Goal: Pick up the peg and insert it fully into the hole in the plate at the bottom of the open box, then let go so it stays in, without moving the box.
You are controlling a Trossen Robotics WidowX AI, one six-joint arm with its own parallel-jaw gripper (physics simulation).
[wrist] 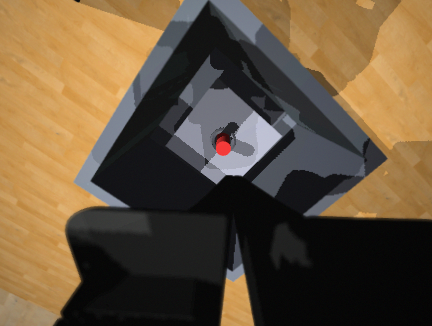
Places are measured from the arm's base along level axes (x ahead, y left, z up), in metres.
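Pixels of known places: gripper, between the fingertips: [232, 183].
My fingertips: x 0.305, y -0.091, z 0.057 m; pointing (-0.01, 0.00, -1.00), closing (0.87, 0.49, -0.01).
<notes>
For each thing: its top centre in the pictures, then the offset to it from my fingertips. Level surfaces: height alone.
- red peg, centre of its top: [223, 148] dz -0.077, dx -0.001, dy -0.006 m
- dark grey box, centre of its top: [223, 171] dz -0.027, dx -0.001, dy -0.007 m
- wooden floor-like surface, height of its surface: dz -0.165 m
The red peg [223, 147] stands nearly upright in the hole of the light grey plate [200, 120] at the bottom of the open box. Its round top faces the camera, and part of the dark hole rim shows around it. How deep it sits cannot be told. The dark grey box [320, 90] fills the middle of the wrist view, with its corners pointing up, down, left and right. My gripper [232, 183] is shut, with nothing between its fingertips. It is above the box, apart from the peg, and its fingers hide the box's lower part.
The box's raised walls and pale rim surround the plate on all sides. A wooden floor-like surface [45, 100] lies around the box, with shadows at the upper right. A greyish patch shows at the lower left corner.
</notes>
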